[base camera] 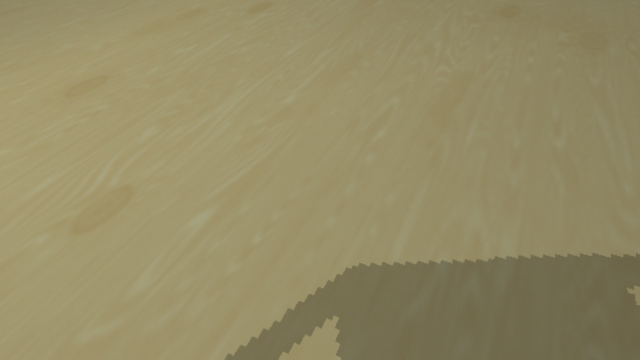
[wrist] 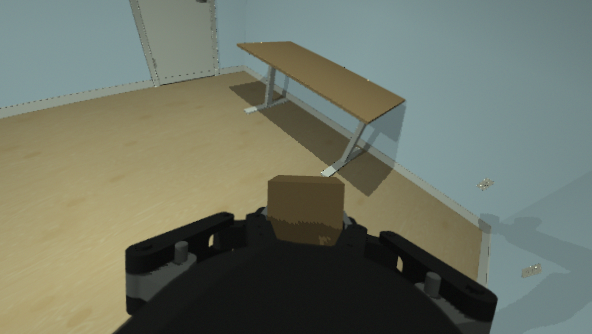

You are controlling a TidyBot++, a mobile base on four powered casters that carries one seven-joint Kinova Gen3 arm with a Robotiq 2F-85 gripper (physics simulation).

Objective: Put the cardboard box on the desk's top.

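The cardboard box is a small brown block at the lower middle of the wrist view. My gripper is shut on it, one finger on each side; the fingertips are partly hidden by the box and the gripper's body. The desk has a brown top and grey legs and stands beyond the box, in the upper middle of the wrist view, along the blue wall. The box is held in the air, apart from the desk. The desk, the box and the gripper do not show in the base camera view.
The wood floor spreads before the desk, with a dark shadow at the base camera's lower right. A blue wall runs behind the desk and along the right. A pale door is at the upper left.
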